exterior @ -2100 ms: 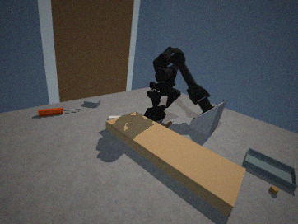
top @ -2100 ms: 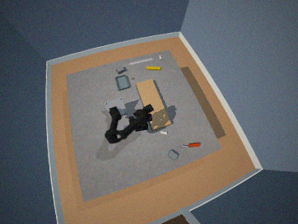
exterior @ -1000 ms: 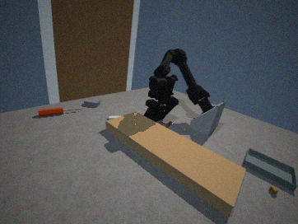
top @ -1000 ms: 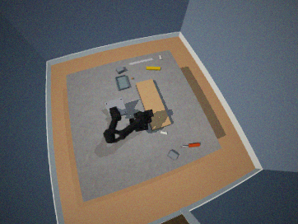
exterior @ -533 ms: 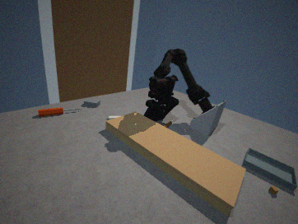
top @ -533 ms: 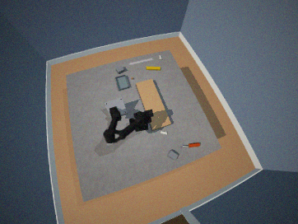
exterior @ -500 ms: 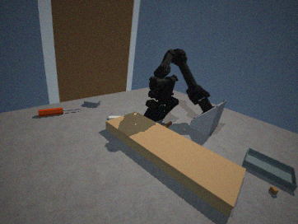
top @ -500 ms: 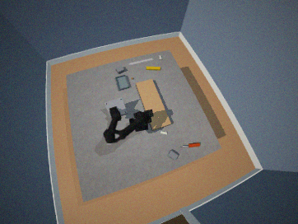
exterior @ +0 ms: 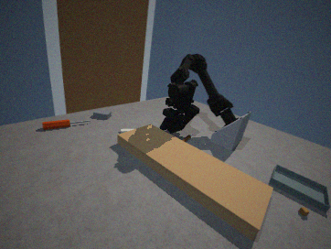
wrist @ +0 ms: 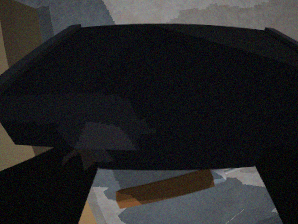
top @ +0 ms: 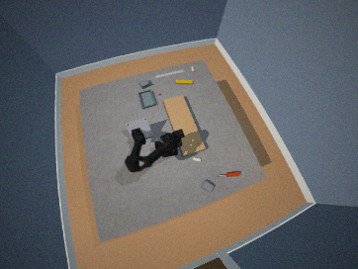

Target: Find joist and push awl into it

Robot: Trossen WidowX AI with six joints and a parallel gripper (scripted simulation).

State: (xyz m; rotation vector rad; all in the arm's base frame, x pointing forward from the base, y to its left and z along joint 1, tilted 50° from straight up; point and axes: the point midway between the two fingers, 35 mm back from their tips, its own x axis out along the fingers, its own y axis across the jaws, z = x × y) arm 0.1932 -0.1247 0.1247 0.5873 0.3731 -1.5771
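Right now my gripper tip is 60 mm to the right of the awl, 30 mm above it and 20 mm past it. From my gripper tip the other things lie so: black stud finder 20 mm behind, 10 mm to the right; tray 500 mm to the left, 40 mm behind, 20 mm below; small grey block 360 mm to the right, 170 mm ahead, 30 mm below.
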